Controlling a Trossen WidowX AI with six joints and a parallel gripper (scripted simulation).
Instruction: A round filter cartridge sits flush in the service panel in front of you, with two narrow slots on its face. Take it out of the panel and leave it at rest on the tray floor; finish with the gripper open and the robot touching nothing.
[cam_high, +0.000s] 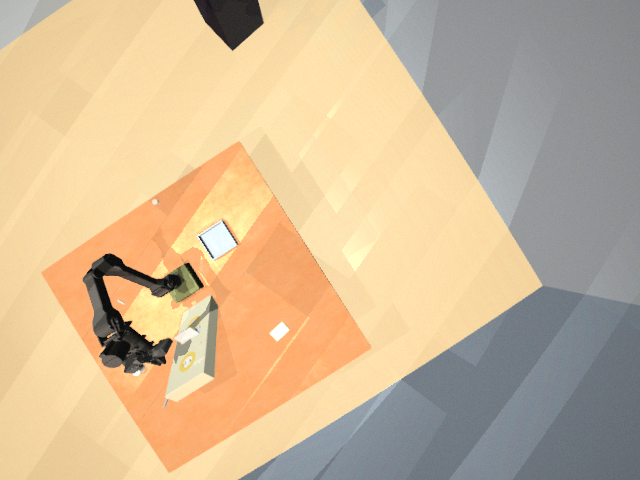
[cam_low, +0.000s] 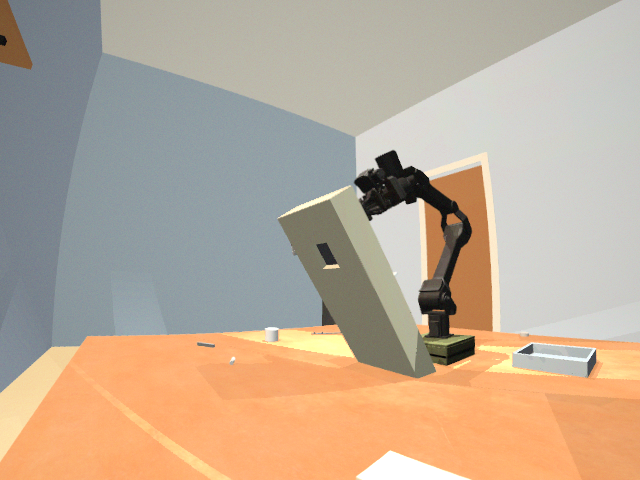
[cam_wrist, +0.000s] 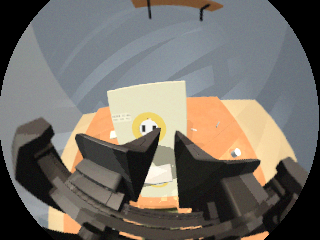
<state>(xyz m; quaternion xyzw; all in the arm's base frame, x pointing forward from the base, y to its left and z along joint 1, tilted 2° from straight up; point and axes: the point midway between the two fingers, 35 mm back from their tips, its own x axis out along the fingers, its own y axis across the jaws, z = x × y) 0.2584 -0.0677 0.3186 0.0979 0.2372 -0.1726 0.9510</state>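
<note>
Now: gripper tip 7 cm short of the round filter cartridge, 7 cm above it and 3 cm to the right of it. From my gripper tip the other things lie so: grey tray 38 cm to the left, 34 cm below, 30 cm behind; then white flat piece 34 cm below, 29 cm to the left, 26 cm ahead; then dark rod 43 cm to the right, 34 cm below, 14 cm ahead.
</note>
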